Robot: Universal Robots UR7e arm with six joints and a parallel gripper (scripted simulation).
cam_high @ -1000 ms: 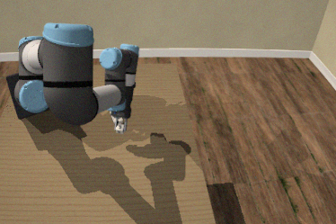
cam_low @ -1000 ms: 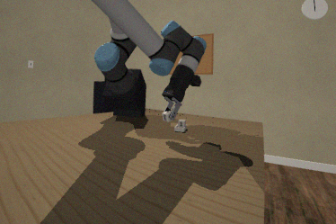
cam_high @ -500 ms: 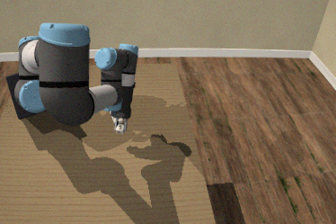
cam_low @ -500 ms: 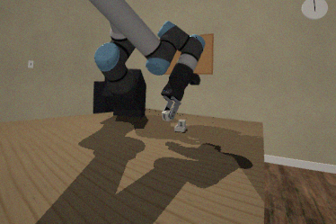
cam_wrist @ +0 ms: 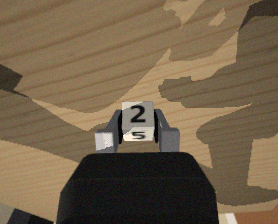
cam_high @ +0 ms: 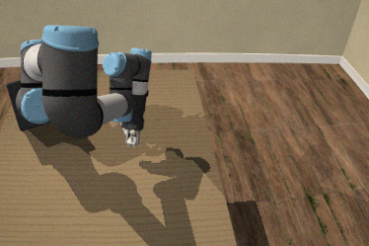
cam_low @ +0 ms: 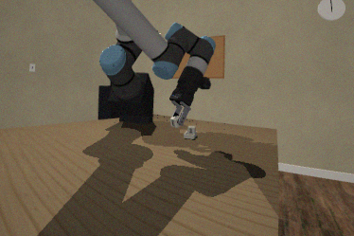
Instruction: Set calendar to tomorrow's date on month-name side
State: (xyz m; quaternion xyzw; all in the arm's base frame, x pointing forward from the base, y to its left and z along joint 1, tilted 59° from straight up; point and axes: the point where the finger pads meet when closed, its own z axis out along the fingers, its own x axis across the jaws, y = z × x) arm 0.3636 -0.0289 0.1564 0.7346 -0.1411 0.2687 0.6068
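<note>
The white digit cube is 10 mm to the right of my hand and 10 mm below it. From my hand the other things lie so: white tray: 150 mm to the left, 90 mm below, 10 mm behind.
</note>
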